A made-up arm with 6 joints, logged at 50 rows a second.
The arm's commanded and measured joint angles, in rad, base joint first. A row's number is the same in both.
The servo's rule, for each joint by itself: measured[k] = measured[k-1] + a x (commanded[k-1-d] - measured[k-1]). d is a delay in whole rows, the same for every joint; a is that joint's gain. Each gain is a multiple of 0.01, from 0.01 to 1. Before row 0 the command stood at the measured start. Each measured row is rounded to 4 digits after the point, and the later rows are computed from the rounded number. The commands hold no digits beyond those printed.
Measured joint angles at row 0:
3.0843, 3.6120, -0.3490, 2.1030, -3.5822, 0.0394
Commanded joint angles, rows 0 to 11:
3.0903, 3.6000, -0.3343, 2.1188, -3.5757, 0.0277
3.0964, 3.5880, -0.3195, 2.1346, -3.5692, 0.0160
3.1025, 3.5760, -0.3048, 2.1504, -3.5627, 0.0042
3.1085, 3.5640, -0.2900, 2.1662, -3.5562, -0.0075
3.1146, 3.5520, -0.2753, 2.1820, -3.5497, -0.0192
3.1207, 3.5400, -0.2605, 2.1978, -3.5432, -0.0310
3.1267, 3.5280, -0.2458, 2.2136, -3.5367, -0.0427
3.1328, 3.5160, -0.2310, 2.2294, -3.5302, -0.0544
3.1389, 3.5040, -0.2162, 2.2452, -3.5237, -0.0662
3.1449, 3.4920, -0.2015, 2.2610, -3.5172, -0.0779
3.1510, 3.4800, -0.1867, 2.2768, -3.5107, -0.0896
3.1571, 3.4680, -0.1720, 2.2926, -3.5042, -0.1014
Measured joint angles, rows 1 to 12:
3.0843, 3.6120, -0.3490, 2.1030, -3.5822, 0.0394
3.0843, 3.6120, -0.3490, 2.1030, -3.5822, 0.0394
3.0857, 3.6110, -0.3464, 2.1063, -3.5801, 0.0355
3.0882, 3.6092, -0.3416, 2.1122, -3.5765, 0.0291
3.0915, 3.6065, -0.3350, 2.1202, -3.5719, 0.0209
3.0954, 3.6031, -0.3269, 2.1299, -3.5667, 0.0115
3.0998, 3.5990, -0.3176, 2.1408, -3.5611, 0.0014
3.1046, 3.5943, -0.3073, 2.1528, -3.5552, -0.0093
3.1097, 3.5890, -0.2962, 2.1656, -3.5491, -0.0203
3.1150, 3.5832, -0.2845, 2.1790, -3.5429, -0.0316
3.1205, 3.5769, -0.2722, 2.1929, -3.5366, -0.0430
3.1261, 3.5701, -0.2595, 2.2072, -3.5302, -0.0545
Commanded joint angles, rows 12 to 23:
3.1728, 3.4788, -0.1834, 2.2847, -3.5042, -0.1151
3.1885, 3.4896, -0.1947, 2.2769, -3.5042, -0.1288
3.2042, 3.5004, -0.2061, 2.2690, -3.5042, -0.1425
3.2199, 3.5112, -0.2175, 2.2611, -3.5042, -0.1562
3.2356, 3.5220, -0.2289, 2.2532, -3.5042, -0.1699
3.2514, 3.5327, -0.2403, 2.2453, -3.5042, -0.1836
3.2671, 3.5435, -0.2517, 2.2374, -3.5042, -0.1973
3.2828, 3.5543, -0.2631, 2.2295, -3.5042, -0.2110
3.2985, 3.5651, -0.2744, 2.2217, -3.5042, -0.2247
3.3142, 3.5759, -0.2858, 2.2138, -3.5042, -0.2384
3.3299, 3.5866, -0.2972, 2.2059, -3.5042, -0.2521
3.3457, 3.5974, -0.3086, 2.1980, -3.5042, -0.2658
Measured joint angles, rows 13 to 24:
3.1318, 3.5629, -0.2464, 2.2218, -3.5238, -0.0661
3.1376, 3.5553, -0.2330, 2.2367, -3.5173, -0.0777
3.1457, 3.5492, -0.2241, 2.2468, -3.5130, -0.0900
3.1555, 3.5444, -0.2188, 2.2531, -3.5101, -0.1028
3.1667, 3.5409, -0.2165, 2.2564, -3.5082, -0.1159
3.1789, 3.5385, -0.2167, 2.2574, -3.5069, -0.1292
3.1919, 3.5372, -0.2189, 2.2565, -3.5060, -0.1426
3.2056, 3.5368, -0.2228, 2.2541, -3.5054, -0.1561
3.2197, 3.5373, -0.2280, 2.2506, -3.5050, -0.1697
3.2342, 3.5387, -0.2343, 2.2462, -3.5047, -0.1833
3.2490, 3.5408, -0.2415, 2.2411, -3.5045, -0.1970
3.2640, 3.5436, -0.2495, 2.2354, -3.5044, -0.2107

